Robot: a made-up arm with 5 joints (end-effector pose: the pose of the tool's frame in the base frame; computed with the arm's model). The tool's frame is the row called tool. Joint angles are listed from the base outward.
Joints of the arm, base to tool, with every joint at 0 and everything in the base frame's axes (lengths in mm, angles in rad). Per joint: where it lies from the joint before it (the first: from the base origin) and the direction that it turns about. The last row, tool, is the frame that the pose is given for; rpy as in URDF.
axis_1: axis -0.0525 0.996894 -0.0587 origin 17 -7 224
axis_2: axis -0.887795 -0.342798 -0.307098 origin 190 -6 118
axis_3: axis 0.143 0.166 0.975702 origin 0 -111 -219
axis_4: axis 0.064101 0.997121 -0.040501 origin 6 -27 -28
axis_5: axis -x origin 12 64 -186
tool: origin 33 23 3 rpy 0.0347 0.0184 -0.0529
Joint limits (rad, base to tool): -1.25..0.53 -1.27..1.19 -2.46..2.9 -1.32..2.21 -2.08..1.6
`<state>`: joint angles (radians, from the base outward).
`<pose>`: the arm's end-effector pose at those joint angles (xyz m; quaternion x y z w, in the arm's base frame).
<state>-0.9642 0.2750 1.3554 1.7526 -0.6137</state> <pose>0.1246 -0.2939 0.2431 -0.2723 0.4459 -0.0605 0.8505</pose>
Working (the frame after each row of the table, in the pose's form):
after axis_1: 0.0170 -0.0070 0.2240 0.0243 -0.4622 0.0272 0.8860
after axis_2: 0.0295 -0.0162 0.4472 -0.0630 -0.5018 -0.0677 0.8601
after axis_3: 0.1967 -0.1639 0.3447 -0.2719 -0.2689 0.5118 0.7693
after axis_4: 0.2354 -0.1711 0.3444 -0.5199 0.4341 0.1086 0.7277
after axis_5: 0.1071 -0.3050 0.2777 -0.2758 0.4466 -0.0276 0.8507

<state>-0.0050 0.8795 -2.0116 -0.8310 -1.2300</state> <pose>0.1168 -0.4009 0.3468 -0.3434 -0.8354 -0.1973 0.3811</pose>
Working (the frame after each row of the table, in the pose's form):
after axis_1: 0.0170 -0.0070 0.2240 0.0001 -0.0025 0.0001 1.0000
after axis_2: 0.2064 -0.0130 0.3429 -0.3775 -0.1482 -0.1316 0.9046
after axis_3: 0.2045 -0.2466 0.2675 -0.2077 -0.5014 -0.7808 0.3095
after axis_4: 0.1811 -0.2655 0.2421 -0.5205 -0.5597 -0.6387 0.0888
after axis_5: 0.1152 -0.4330 0.3224 -0.3739 -0.8257 -0.1988 0.3728

